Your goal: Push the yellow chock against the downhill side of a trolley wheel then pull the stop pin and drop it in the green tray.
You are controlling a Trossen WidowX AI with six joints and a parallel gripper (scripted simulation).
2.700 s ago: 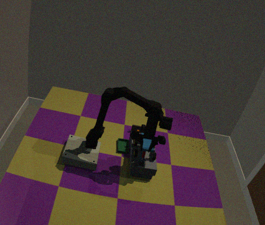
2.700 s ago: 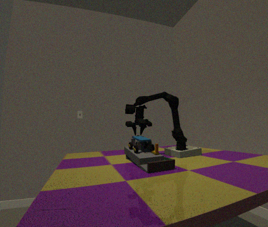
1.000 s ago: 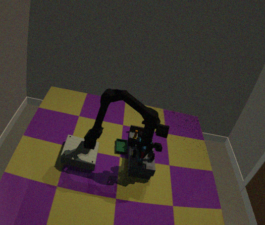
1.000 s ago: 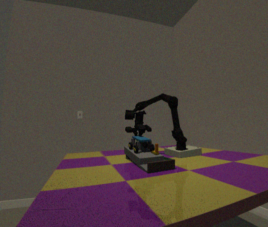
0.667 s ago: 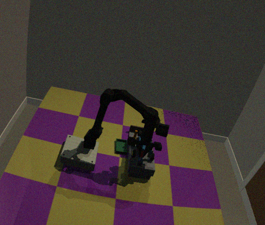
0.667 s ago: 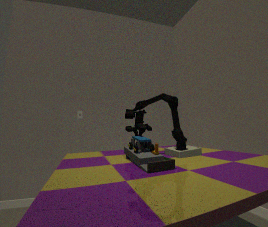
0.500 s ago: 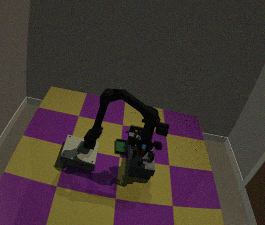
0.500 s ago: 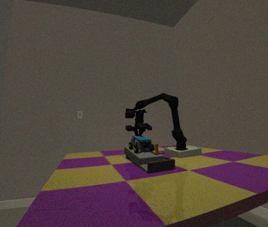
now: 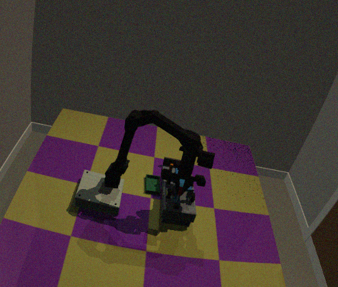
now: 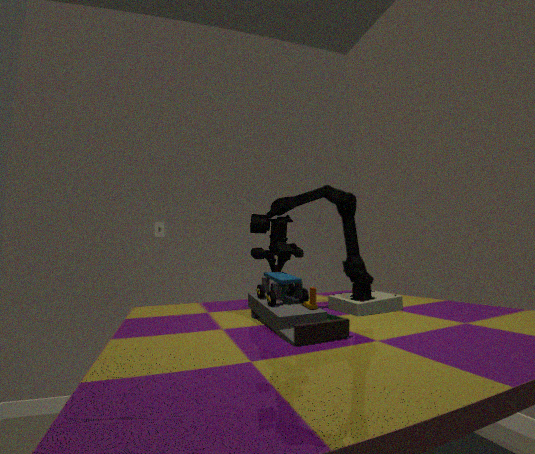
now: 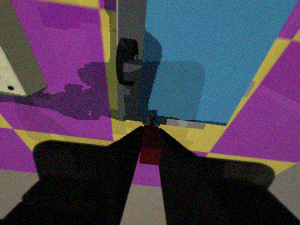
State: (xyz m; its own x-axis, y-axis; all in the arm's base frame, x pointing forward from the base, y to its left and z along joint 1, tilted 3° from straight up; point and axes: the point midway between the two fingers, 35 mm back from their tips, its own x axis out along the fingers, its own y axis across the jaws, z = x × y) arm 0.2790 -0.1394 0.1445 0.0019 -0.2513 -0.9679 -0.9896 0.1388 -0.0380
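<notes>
Right now the yellow chock is 210 mm to the left of my gripper tip and 70 mm below it. The rest, counted from my gripper tip: grey ramp (110 mm to the left, 110 mm below, 40 mm ahead); then blue-topped trolley (100 mm to the left, 40 mm below, 40 mm ahead); then red-headed stop pin (right at my gripper tip).
</notes>
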